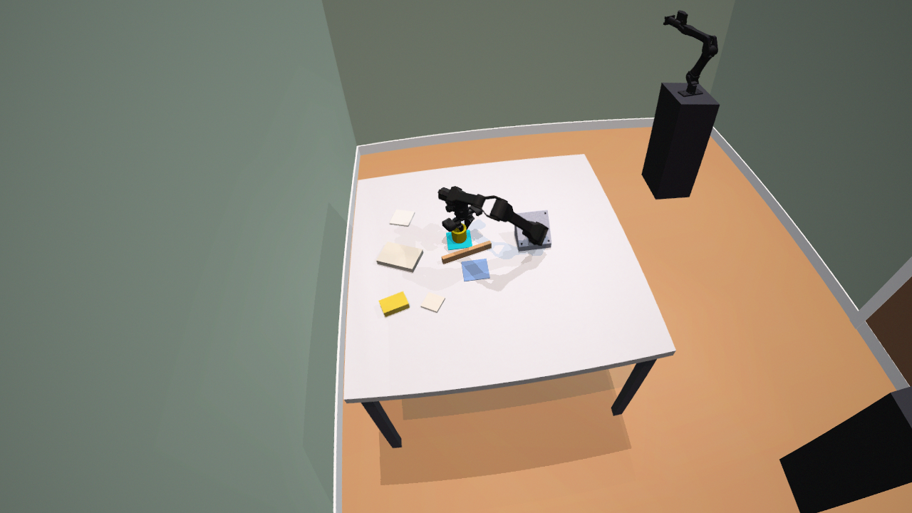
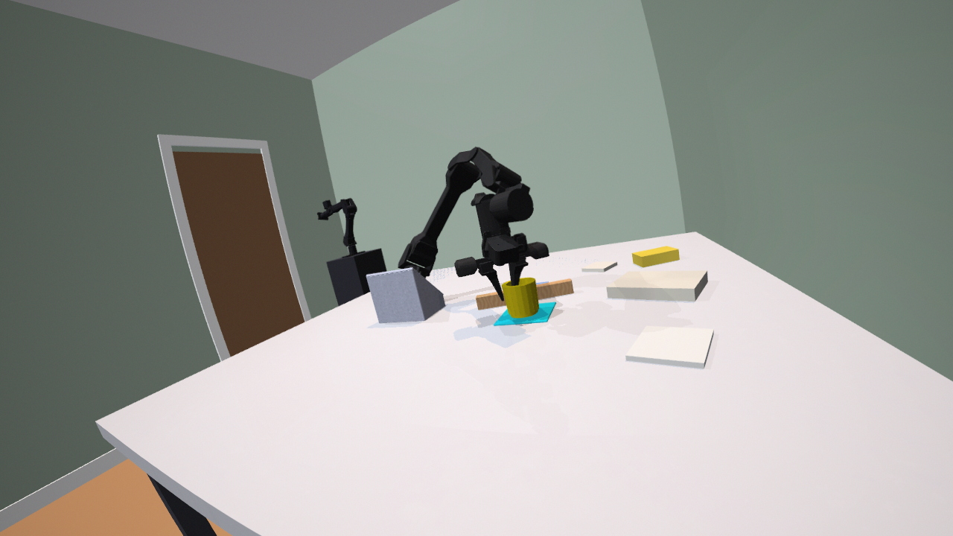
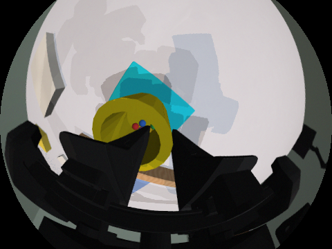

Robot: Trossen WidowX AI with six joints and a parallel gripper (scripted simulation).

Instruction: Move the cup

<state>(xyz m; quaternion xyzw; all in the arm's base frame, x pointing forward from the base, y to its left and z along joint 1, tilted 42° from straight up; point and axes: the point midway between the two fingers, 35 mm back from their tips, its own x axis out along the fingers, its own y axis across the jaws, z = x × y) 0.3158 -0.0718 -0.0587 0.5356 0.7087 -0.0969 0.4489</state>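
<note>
Now: the yellow cup 2 cm ahead of my gripper tip, 1 cm to the left of it and 1 cm below it. The rest, counted from my gripper tip: cream slab 30 cm ahead, 9 cm to the left, 3 cm below; wooden bar 11 cm to the left, 4 cm below; blue pad 3 cm behind, 20 cm to the left, 5 cm below.
</note>
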